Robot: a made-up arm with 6 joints.
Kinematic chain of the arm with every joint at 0, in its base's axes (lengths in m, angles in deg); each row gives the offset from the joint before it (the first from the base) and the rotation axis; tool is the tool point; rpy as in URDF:
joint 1: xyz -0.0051 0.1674 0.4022 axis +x
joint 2: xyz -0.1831 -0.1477 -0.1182 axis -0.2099 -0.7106 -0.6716
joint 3: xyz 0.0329 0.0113 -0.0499 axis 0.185 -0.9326 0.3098
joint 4: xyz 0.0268 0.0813 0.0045 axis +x
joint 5: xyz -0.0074 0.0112 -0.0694 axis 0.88 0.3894 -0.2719
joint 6: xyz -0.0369 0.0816 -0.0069 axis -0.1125 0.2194 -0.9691
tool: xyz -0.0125 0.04 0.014 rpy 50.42 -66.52 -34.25
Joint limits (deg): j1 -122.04..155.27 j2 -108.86..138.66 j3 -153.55..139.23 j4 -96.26..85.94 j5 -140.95..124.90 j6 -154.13..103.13
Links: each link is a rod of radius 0.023 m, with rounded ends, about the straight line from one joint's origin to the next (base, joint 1, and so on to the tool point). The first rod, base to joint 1, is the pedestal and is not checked.
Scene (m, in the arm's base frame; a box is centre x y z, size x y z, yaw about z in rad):
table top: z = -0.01
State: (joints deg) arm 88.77 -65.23 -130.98 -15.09 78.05 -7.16
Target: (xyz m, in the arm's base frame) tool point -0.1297 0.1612 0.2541
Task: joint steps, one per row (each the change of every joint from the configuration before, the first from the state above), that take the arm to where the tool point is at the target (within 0.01 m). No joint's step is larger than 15 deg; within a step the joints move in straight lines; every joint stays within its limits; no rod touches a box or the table.
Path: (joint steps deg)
1: -4.01 0.85 -1.57 -9.02 -13.41 0.13
2: -4.01 0.85 -1.58 -9.02 -13.42 0.14
3: -4.01 0.85 -1.57 -9.02 -13.41 0.13
4: -4.01 0.85 -1.58 -9.02 -13.42 0.14
5: -4.01 0.85 -1.57 -9.01 -13.41 0.13
6: -4.02 0.85 -1.57 -9.02 -13.42 0.14
7: -4.01 0.85 -1.58 -9.02 -13.41 0.13
8: -4.01 0.85 -1.57 -9.02 -13.41 0.14
9: -4.01 0.84 -1.57 -9.02 -13.42 0.13

